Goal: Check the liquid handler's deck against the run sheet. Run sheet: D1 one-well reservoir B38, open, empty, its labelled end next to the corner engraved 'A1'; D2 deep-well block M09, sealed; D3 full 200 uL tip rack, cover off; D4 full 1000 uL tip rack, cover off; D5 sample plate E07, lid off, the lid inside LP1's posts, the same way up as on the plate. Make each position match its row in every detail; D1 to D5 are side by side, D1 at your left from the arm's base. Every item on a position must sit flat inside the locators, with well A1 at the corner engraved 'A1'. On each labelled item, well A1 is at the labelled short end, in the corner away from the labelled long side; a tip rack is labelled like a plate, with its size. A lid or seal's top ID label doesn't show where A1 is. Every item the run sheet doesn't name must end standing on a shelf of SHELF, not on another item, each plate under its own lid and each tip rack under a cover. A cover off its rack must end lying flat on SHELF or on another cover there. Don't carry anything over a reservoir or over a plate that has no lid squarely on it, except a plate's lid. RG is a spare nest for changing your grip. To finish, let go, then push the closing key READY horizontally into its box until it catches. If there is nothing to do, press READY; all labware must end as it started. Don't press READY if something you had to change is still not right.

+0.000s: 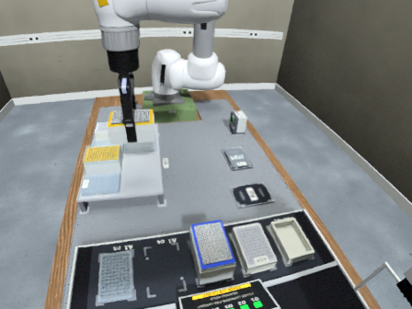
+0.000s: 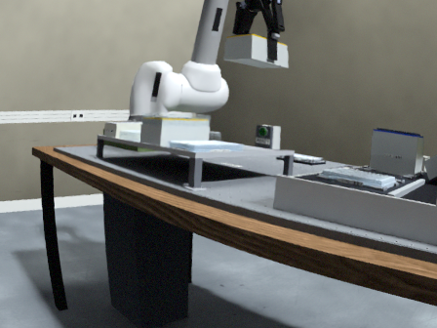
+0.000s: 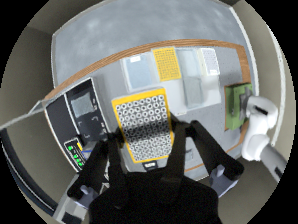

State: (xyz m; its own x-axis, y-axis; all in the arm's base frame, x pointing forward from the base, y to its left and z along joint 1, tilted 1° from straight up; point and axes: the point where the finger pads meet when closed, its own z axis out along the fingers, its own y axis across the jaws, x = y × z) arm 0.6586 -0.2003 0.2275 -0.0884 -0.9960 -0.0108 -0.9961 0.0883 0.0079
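Now: the yellow-rimmed tip rack 1 cm to the left of my hand and 1 cm above it. From my hand the other things lie so: blue-rimmed tip rack 32 cm ahead, 18 cm below, 15 cm to the left; shelf 24 cm below, 17 cm behind, 5 cm to the right; clear sample plate 31 cm ahead, 24 cm below, 10 cm to the right.
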